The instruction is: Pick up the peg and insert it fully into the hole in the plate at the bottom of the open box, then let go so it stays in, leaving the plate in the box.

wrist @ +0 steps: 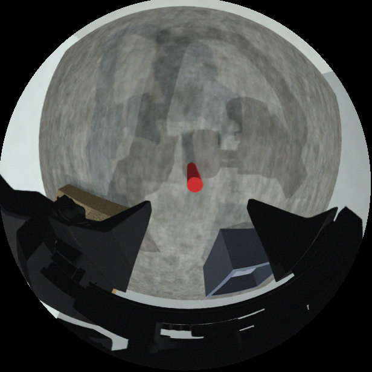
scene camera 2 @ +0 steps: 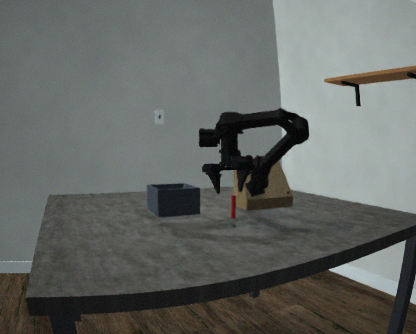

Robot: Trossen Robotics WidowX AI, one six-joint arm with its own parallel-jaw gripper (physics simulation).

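Note:
The red peg stands upright on the table, to the right of the box in the scene view. The dark blue-grey open box stands on the table; in the wrist view it is partly behind the right finger. The plate and its hole inside the box do not show in either view. My gripper is open and empty, pointing down, with its fingertips a little above the height of the peg's top. In the wrist view the peg shows slightly ahead of the gap between the fingertips.
A tan wedge-shaped block stands on the table behind and to the right of the peg in the scene view, close to the arm. A wooden shelf is on the right wall, well above the table.

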